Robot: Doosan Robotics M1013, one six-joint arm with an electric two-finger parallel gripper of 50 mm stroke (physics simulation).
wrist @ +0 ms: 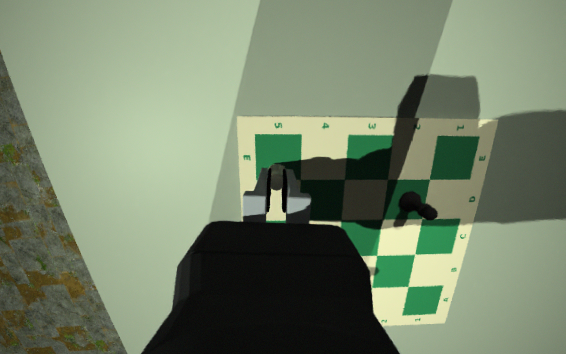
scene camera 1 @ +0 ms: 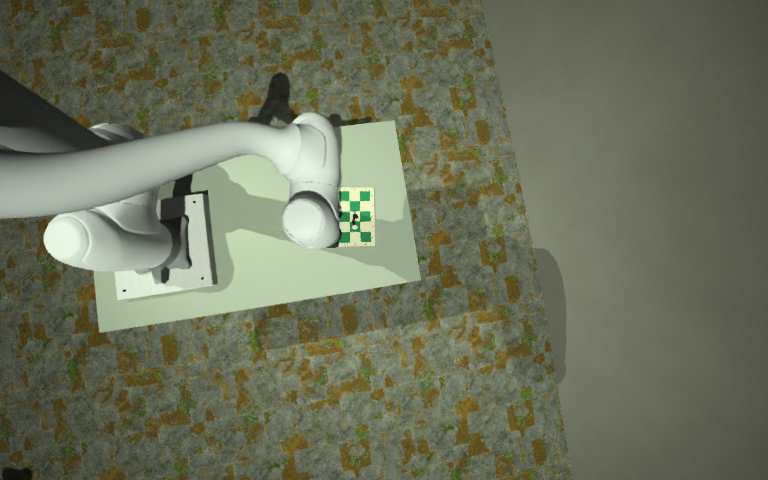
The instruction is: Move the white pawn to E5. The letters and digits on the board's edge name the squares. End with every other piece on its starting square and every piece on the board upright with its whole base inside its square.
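Places are measured from the arm's base along level axes (x up, y ahead, z left), in centimetres.
Pixels of known places: gripper, fingertip midpoint: (wrist: 276, 181); arm's base, link origin: (scene camera 1: 163, 245).
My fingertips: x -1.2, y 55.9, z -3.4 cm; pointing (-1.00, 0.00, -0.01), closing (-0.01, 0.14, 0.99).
Observation:
Ahead of a thing's pixels: the offset from my fingertips to its top centre. Level surfaces: height alone.
My gripper (wrist: 276, 181) is shut on the white pawn @(dy -0.3, dx +2.1, dz +0.1 cm) (wrist: 276, 181), which looks grey in the shade. The pawn's top shows between the fingertips, at the line between squares E5 and D5 in the wrist view; its base is hidden, so its exact place and any gap to the board cannot be told. The chessboard @(dy +6.5, dx -1.1, dz +7.2 cm) (scene camera 1: 372, 199) (wrist: 243, 131) has green and cream squares. A black piece @(dy +3.2, dx +2.1, dz +11.7 cm) (wrist: 410, 201) stands on D2 in the wrist view. In the scene view the arm hides the gripper, the pawn and the E side of the board.
In the scene view a small white piece @(dy +9.8, dx +3.3, dz +3.1 cm) (scene camera 1: 354, 226) is on B4, with a black piece @(dy +10.4, dx +2.1, dz +6.9 cm) (scene camera 1: 355, 216) beside it around B3. The gripper body covers that area in the wrist view. The board lies on the pale table @(dx -1.7 cm) (scene camera 1: 271, 271). Arm shadows cross the board.

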